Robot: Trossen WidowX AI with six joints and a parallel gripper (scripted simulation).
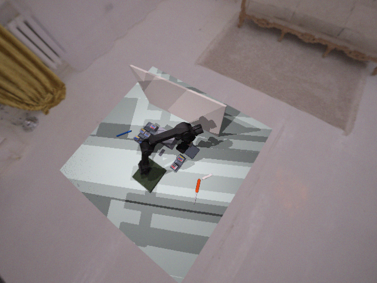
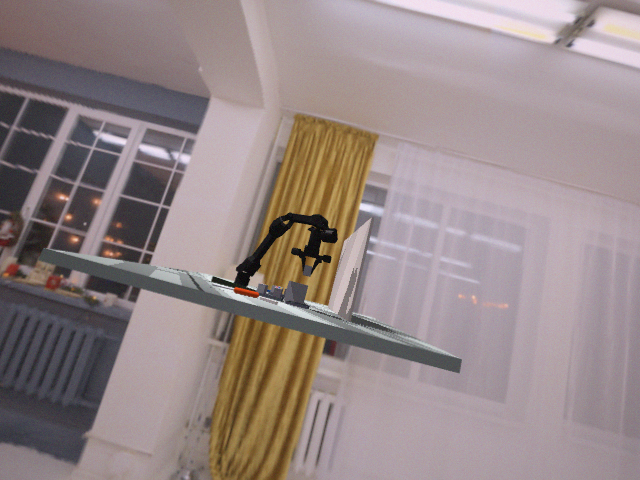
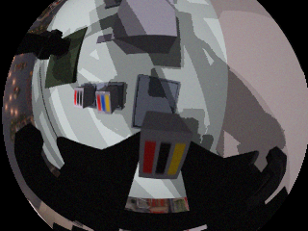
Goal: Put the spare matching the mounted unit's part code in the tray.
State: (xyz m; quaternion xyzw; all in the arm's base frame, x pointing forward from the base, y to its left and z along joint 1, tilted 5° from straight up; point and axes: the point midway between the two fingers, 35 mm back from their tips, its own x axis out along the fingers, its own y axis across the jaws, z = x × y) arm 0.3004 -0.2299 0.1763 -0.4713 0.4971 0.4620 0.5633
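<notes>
Now: gripper tip 15 cm above the grey tray. Round my gripper tip: upright panel (21 cm to the left, 21 cm ahead, 7 cm above); then mounted unit (22 cm to the left, 10 cm below, 2 cm behind); then small grey piece (19 cm to the left, 15 cm below, 13 cm behind).
</notes>
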